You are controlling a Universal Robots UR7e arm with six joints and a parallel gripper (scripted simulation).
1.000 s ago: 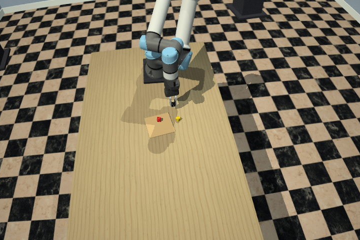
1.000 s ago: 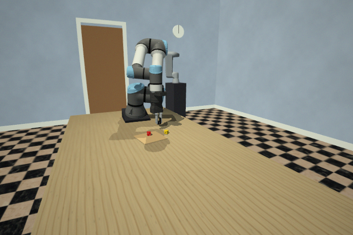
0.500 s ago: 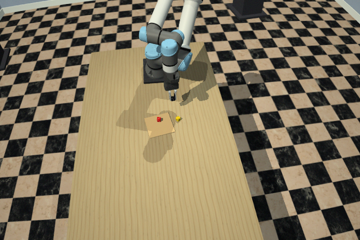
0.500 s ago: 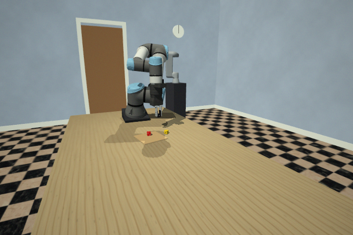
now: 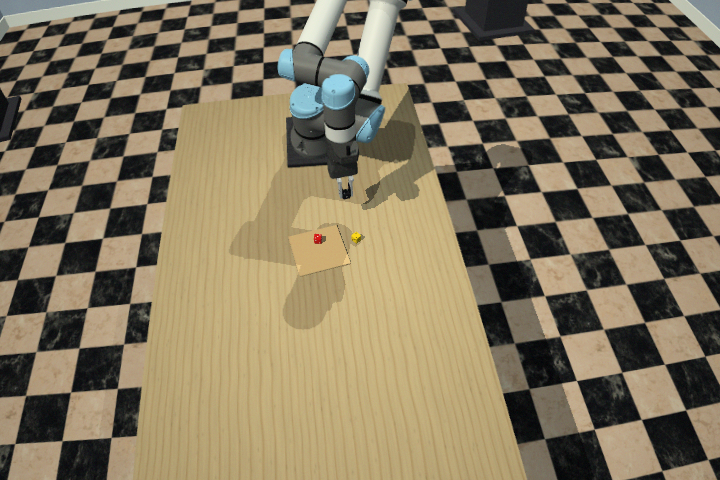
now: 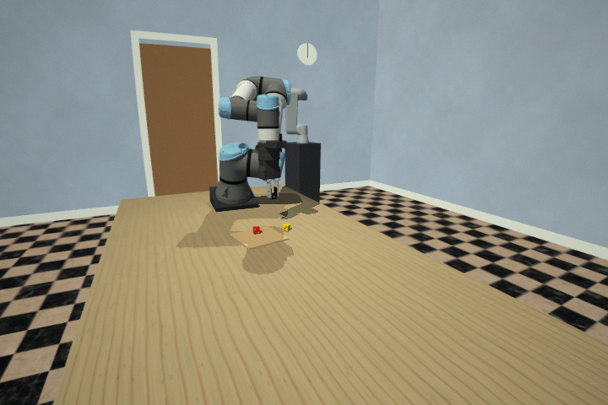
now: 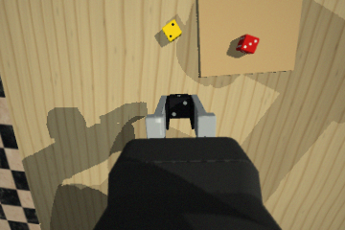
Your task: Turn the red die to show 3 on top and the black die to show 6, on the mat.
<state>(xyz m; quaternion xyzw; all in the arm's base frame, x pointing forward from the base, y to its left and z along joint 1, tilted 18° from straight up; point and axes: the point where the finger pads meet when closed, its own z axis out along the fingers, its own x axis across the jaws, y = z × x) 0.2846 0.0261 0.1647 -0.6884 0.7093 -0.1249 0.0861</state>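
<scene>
The black die lies 10 mm below my hand. Also, from my hand: red die 100 mm to the right, 100 mm below, 60 mm ahead; then yellow die 110 mm below, 80 mm ahead; then tan mat 120 mm below, 100 mm to the right, 90 mm ahead.
</scene>
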